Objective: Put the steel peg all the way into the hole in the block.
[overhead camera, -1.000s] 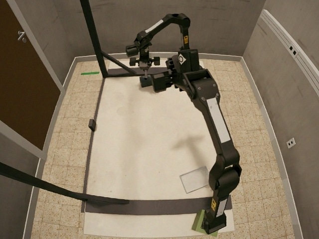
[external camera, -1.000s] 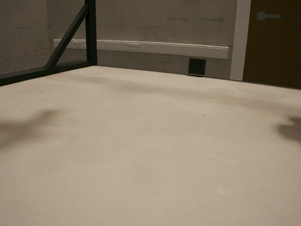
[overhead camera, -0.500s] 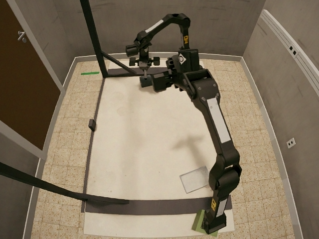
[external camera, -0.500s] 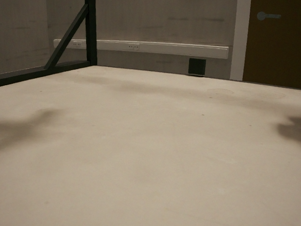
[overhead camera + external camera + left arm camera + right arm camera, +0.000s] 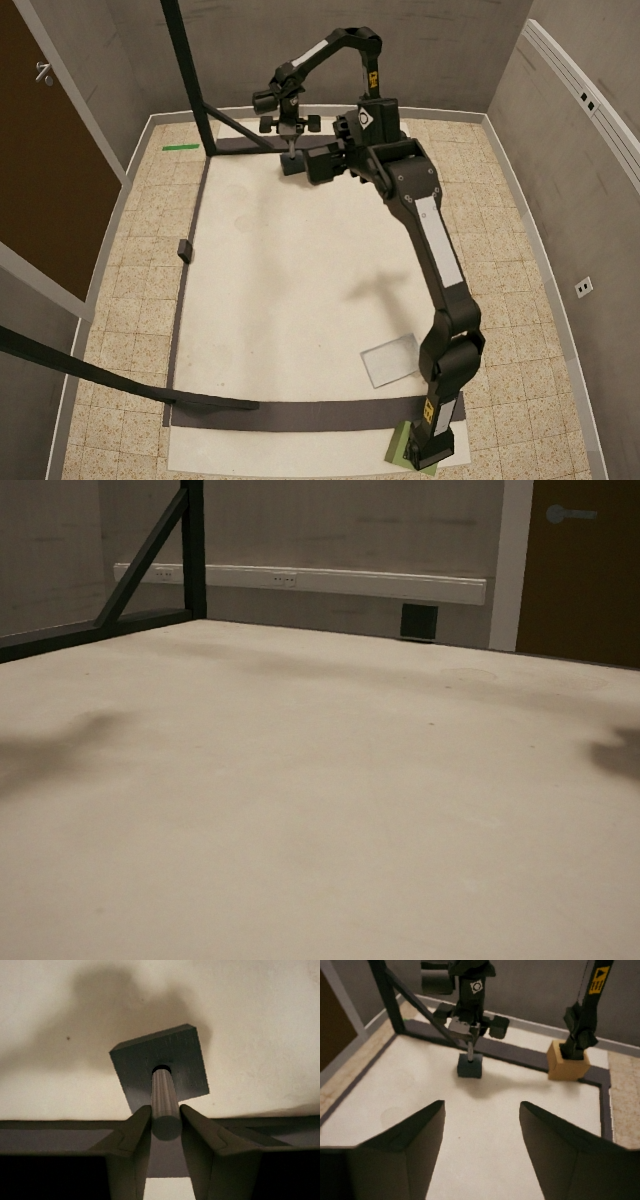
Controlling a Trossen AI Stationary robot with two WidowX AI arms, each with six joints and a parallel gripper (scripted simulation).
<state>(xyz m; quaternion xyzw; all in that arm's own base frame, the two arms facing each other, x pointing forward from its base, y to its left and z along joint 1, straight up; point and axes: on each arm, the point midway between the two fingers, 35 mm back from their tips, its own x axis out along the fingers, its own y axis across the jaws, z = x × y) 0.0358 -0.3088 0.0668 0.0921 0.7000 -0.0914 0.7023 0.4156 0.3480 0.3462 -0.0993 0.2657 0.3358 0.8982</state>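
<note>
Right now my left hand is 5 cm above the steel peg. Round my left hand: clear flat plate (27 cm ahead, 67 cm to the right, 14 cm below); dark grey block (11 cm below).
</note>
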